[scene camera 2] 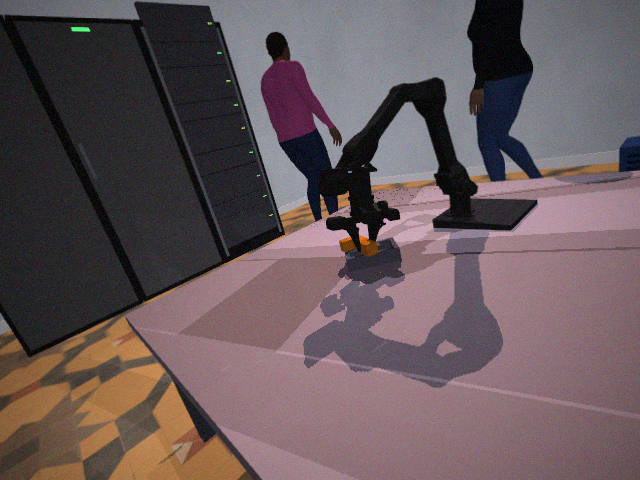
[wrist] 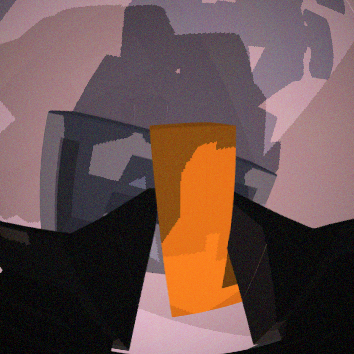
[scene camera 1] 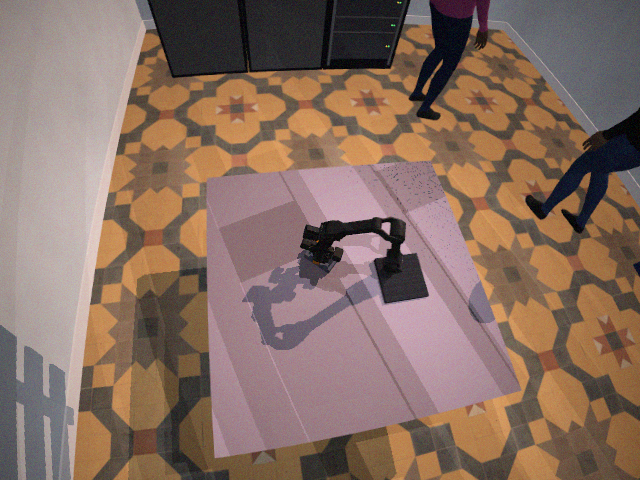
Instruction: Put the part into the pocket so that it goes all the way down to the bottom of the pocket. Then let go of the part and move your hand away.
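Frame: origin at the arm's base, x ahead, y left, z up, level; millimetres.
Seen in the pictures: gripper, fingertip midpoint: [scene camera 2: 366, 250] [wrist: 186, 195]; arm's base, link origin: [scene camera 2: 460, 213] [scene camera 1: 391, 267].
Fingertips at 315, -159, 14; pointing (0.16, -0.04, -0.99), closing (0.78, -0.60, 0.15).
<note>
Offsets run from my fingertips to a thing's top centre, as dx, dy, dz. Level surfaces: height alone.
The orange L-shaped part {+1, -22, +28} [scene camera 2: 370, 247] [wrist: 207, 215] is between the fingertips of my gripper [scene camera 1: 321, 259] [scene camera 2: 364, 243] [wrist: 186, 195], which is shut on it. The fingers press on its two long sides. The grey block with the pocket {-23, +0, -2} [scene camera 2: 374, 261] [wrist: 49, 175] stands on the table under the part. In the wrist view the part lies crosswise over the right portion of the block, and its footed end sticks out past the block's lower edge. The pocket's left portion shows uncovered; its right portion is hidden by the part and fingers. The part is above the pocket, not down in it.
The pink table top {dz -38} [scene camera 1: 320, 382] [scene camera 2: 413, 434] bears the arm's black base plate [scene camera 1: 405, 286] [scene camera 2: 496, 212], to the right of the block. Shadows of the arm fall across the table. Dark cabinets [scene camera 1: 206, 36] [scene camera 2: 87, 129] and two people stand beyond the table.
</note>
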